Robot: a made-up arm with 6 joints.
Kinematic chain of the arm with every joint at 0, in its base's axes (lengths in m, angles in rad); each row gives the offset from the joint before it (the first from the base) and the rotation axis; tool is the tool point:
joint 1: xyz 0 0 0.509 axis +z
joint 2: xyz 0 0 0 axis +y
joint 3: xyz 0 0 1.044 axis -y
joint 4: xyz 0 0 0 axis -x
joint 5: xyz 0.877 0 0 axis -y
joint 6: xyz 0 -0.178 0 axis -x
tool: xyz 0 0 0
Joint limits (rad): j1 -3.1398..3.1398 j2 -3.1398..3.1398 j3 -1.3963..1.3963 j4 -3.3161..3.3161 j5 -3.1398..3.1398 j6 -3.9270..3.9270
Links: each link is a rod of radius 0.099 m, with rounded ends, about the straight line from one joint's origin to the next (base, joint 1, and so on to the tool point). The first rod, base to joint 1, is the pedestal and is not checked.
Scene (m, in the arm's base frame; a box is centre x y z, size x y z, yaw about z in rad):
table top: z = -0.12
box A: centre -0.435 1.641 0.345 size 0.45 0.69 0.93 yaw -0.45
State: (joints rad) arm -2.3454 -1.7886 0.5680 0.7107 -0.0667 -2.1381
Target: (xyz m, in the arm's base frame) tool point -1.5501 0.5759 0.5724
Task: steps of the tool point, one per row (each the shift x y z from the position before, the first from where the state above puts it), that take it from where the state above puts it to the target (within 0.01 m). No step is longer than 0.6 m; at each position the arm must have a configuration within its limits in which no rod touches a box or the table.
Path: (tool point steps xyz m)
1: -0.2150 -0.0141 0.4512
2: -0.2636 -0.1415 0.3991
3: -0.2708 -0.2679 0.3165
4: -0.2368 -0.3760 0.2089
5: -0.1687 -0.4510 0.0844
6: -0.0128 0.4219 -0.0865
7: -0.2028 0.3562 -0.1910
8: -0.3386 0.2092 -0.2802
9: -0.3892 0.0163 -0.3487
10: -0.3442 -0.1766 -0.3925
11: -0.2155 -0.3254 -0.4098

